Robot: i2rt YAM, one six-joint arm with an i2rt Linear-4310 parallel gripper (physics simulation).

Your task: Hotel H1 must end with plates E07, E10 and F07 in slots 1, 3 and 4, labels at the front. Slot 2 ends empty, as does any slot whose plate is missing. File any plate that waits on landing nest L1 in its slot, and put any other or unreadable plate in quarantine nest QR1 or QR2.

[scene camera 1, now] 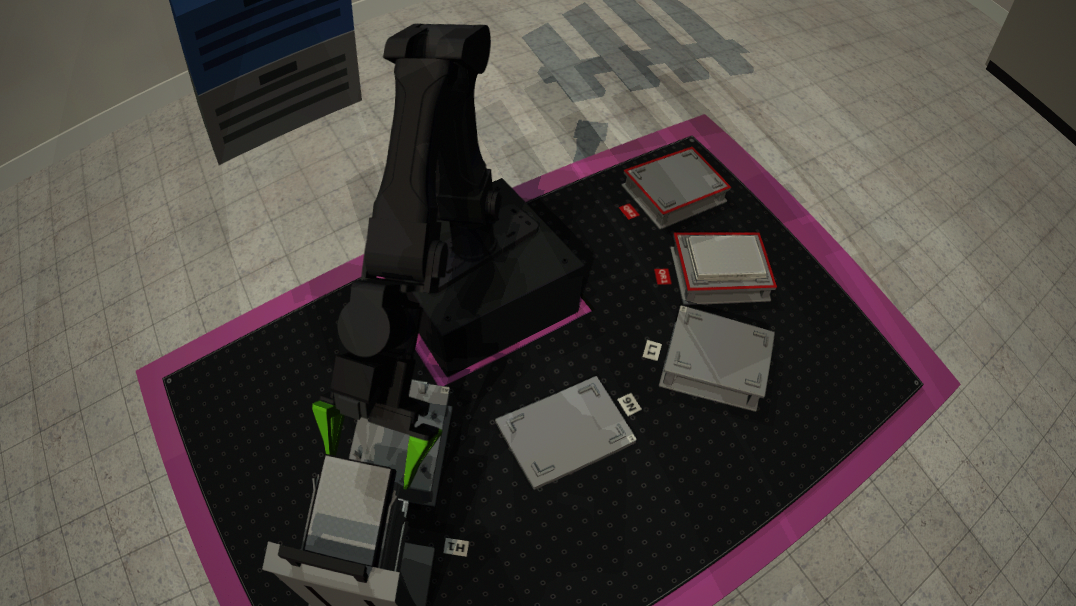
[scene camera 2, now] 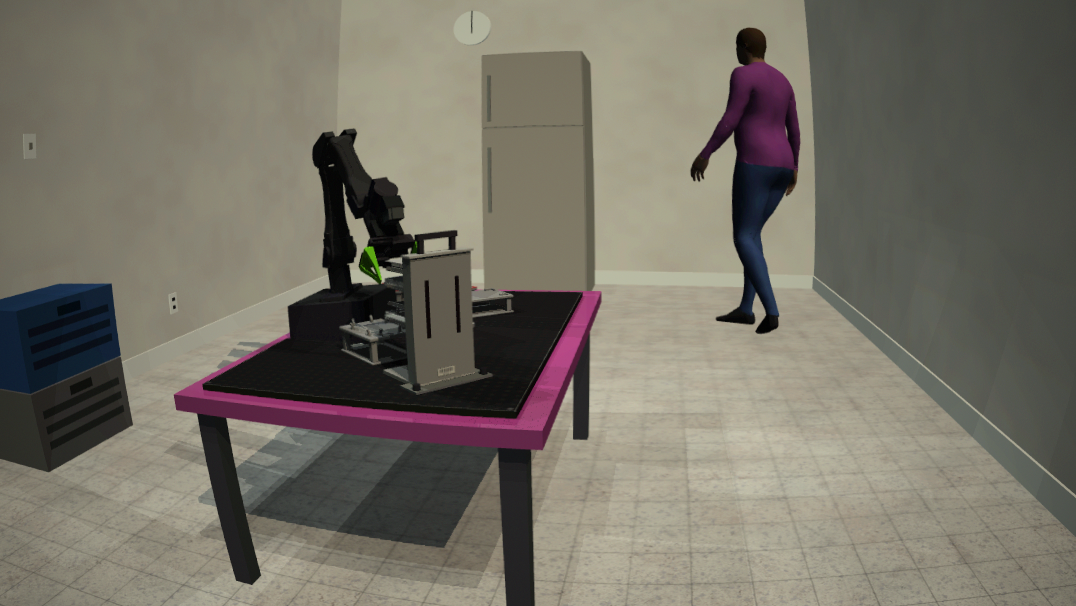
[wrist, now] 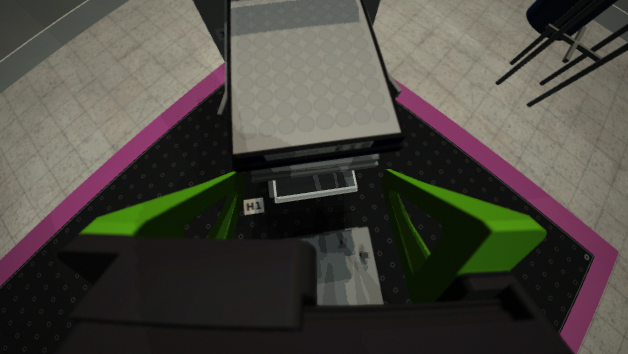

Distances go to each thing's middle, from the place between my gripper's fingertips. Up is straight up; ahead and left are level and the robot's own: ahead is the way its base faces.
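Here is the nest N6 (scene camera 1: 558, 435), and it sits 18 cm below my hand, 3 cm ahead of it and 30 cm to the left of it.
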